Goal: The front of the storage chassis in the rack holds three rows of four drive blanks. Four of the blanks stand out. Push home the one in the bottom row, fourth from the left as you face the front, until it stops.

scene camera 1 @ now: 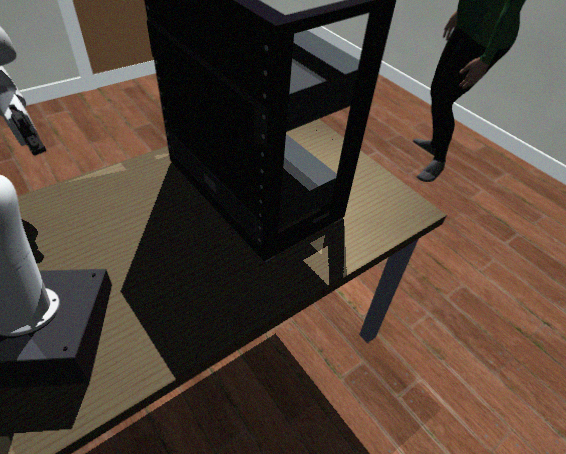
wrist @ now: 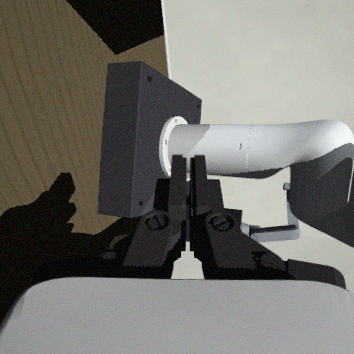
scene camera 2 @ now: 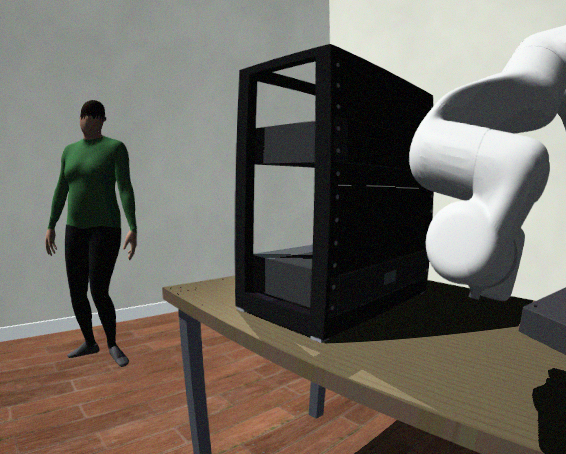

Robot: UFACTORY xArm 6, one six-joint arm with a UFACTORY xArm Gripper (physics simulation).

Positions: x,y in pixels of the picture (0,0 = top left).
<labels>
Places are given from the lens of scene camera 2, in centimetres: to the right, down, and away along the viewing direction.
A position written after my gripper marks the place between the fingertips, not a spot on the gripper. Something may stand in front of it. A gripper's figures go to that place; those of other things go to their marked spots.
my gripper (scene camera 2: pixel 508 266): 36, 6, 52
black rack (scene camera 2: pixel 369 255): 19, 6, 84
</labels>
